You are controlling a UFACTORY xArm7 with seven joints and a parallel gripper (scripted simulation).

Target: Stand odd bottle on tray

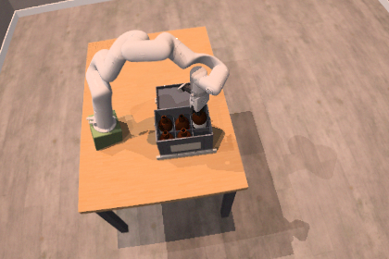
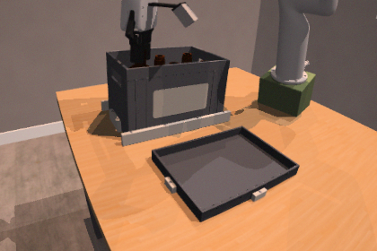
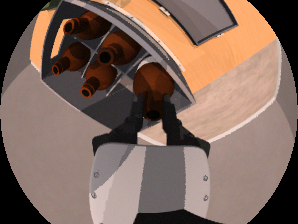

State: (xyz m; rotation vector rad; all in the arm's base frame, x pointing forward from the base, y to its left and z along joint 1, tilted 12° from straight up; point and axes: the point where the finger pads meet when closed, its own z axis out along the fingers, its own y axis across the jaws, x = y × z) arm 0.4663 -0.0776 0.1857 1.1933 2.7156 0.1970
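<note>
The glass bottle lies 7 cm below my hand. The rest, counted from my hand: crate 11 cm below, 9 cm behind, 4 cm to the right; then dark tray 23 cm to the left, 18 cm below, 9 cm behind.
</note>
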